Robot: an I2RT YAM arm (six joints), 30 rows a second.
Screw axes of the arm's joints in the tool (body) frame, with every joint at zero. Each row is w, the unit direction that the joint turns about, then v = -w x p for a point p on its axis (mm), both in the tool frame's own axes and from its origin. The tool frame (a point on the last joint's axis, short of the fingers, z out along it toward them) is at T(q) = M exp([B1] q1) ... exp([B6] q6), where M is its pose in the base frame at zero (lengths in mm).
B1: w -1 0 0 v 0.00 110.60 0.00
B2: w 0 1 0 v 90.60 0.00 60.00
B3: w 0 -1 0 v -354.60 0.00 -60.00
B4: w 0 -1 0 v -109.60 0.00 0.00
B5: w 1 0 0 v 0.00 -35.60 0.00
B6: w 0 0 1 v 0.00 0.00 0.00
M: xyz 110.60 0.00 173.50 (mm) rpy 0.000 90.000 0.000 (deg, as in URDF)
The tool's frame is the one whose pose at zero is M.
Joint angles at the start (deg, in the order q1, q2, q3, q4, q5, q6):
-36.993, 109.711, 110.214, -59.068, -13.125, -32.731
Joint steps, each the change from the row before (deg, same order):
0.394, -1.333, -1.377, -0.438, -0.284, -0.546
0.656, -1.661, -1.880, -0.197, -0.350, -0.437
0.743, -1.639, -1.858, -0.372, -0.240, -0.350
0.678, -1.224, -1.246, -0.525, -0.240, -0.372
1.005, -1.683, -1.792, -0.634, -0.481, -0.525
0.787, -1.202, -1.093, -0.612, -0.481, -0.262
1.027, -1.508, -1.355, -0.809, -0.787, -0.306
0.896, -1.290, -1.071, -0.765, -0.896, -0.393
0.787, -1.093, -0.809, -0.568, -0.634, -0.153
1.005, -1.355, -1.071, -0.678, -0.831, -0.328
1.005, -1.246, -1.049, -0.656, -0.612, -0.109
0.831, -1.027, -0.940, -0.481, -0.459, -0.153
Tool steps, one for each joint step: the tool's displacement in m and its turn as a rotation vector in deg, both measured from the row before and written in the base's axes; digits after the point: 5 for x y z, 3 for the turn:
-0.00352, 0.00634, 0.00138, 0.188, 0.305, 0.996
-0.00351, 0.00851, 0.00101, 0.253, 0.203, 1.200
-0.00357, 0.00898, 0.00060, 0.324, 0.391, 1.157
-0.00262, 0.00755, 0.00083, 0.285, 0.357, 1.110
-0.00348, 0.01068, 0.00066, 0.486, 0.410, 1.683
-0.00254, 0.00807, 0.00119, 0.491, 0.199, 1.238
-0.00333, 0.01033, 0.00142, 0.778, 0.188, 1.655
-0.00305, 0.00896, 0.00151, 0.759, 0.048, 1.641
-0.00254, 0.00747, 0.00174, 0.552, -0.047, 1.203
-0.00328, 0.00931, 0.00172, 0.671, -0.043, 1.655
-0.00315, 0.00880, 0.00108, 0.646, 0.132, 1.366
-0.00272, 0.00710, 0.00046, 0.471, 0.142, 1.160

